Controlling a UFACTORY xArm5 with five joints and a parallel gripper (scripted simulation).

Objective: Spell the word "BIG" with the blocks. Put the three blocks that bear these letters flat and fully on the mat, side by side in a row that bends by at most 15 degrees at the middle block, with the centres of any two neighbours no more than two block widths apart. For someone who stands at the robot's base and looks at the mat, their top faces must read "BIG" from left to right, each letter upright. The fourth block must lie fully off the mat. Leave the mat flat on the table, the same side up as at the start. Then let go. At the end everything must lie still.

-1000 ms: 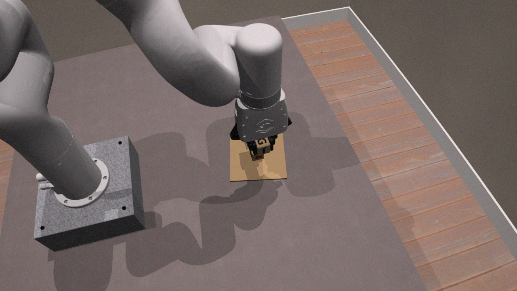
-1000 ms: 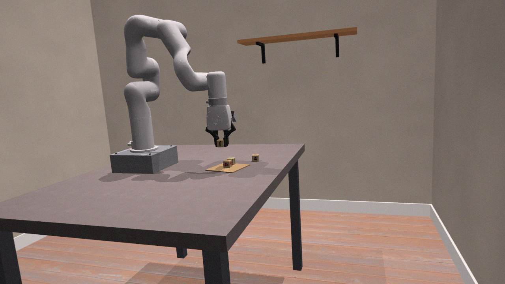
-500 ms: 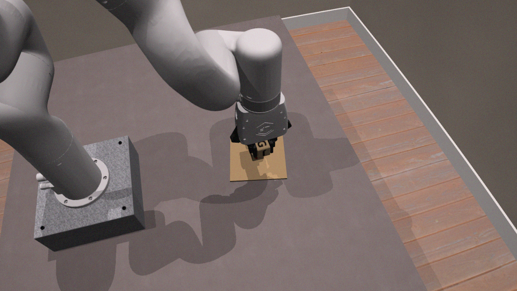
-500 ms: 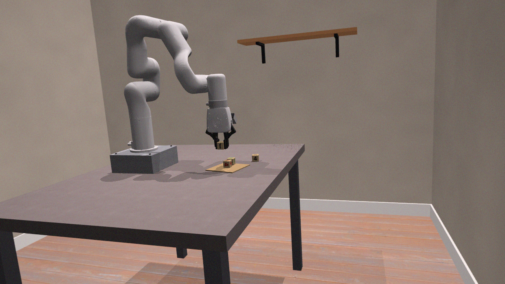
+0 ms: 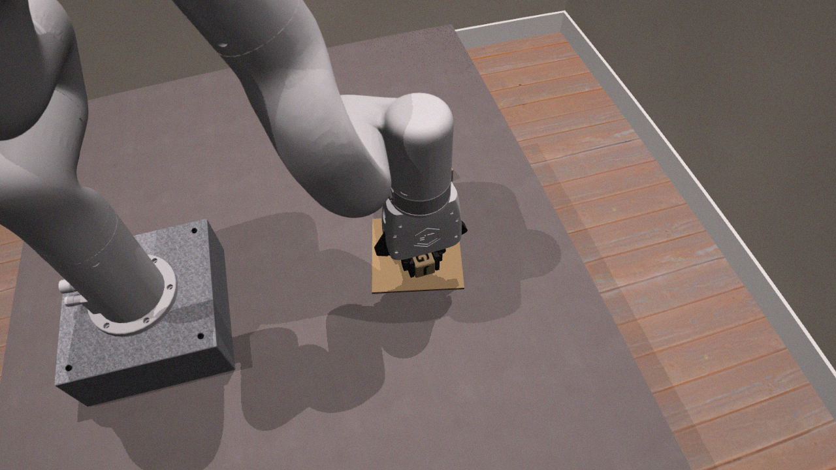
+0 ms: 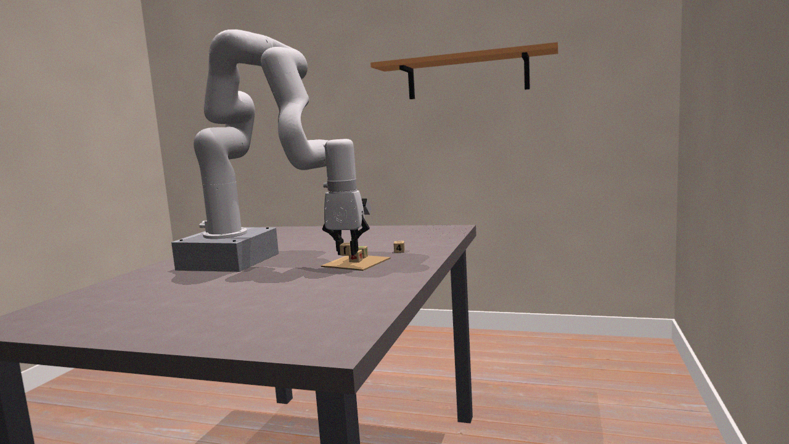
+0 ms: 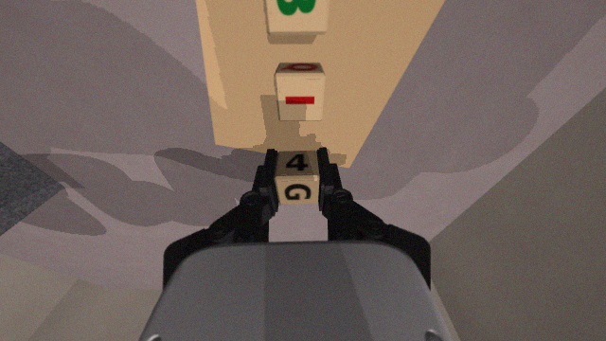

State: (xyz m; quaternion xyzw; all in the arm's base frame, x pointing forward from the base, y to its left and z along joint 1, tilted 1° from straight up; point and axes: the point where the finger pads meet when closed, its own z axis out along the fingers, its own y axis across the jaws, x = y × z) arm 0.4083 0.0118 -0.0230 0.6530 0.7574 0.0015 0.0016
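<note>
My gripper is now 5 cm to the right of the tan mat and 5 cm above it. Round my hand: B block: 10 cm to the left, 4 cm below, 1 cm behind; G block: 1 cm below.
</note>
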